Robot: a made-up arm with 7 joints. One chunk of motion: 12 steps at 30 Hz.
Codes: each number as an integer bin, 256 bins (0 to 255) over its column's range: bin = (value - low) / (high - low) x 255, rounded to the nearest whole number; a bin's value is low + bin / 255 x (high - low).
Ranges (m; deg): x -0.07..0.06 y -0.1..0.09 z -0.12..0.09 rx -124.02..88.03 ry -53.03..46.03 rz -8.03..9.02
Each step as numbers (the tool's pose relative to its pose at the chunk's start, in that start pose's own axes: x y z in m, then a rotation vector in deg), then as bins.
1 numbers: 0.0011 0.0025 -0.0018 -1.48 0.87 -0.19
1 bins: 139 138 144 147 139 117
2 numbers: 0.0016 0.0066 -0.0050 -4.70 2.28 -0.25
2 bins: 140 143 140 143 142 116
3 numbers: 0.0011 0.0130 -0.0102 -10.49 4.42 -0.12
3 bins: 139 152 133 137 148 118
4 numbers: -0.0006 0.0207 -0.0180 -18.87 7.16 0.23
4 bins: 136 162 124 126 155 124
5 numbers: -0.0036 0.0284 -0.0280 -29.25 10.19 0.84
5 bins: 130 172 112 114 163 133
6 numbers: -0.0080 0.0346 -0.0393 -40.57 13.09 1.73
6 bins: 122 181 98 100 170 146
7 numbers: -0.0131 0.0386 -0.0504 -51.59 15.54 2.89
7 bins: 112 186 85 87 177 163
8 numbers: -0.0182 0.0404 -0.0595 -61.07 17.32 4.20
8 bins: 102 188 73 76 181 183
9 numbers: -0.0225 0.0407 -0.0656 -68.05 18.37 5.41
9 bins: 93 189 66 67 184 201
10 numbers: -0.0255 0.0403 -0.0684 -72.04 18.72 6.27
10 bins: 87 188 63 63 185 214
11 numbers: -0.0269 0.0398 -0.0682 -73.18 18.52 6.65
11 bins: 85 188 63 61 184 220
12 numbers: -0.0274 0.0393 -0.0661 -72.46 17.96 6.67
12 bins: 84 187 65 62 183 220
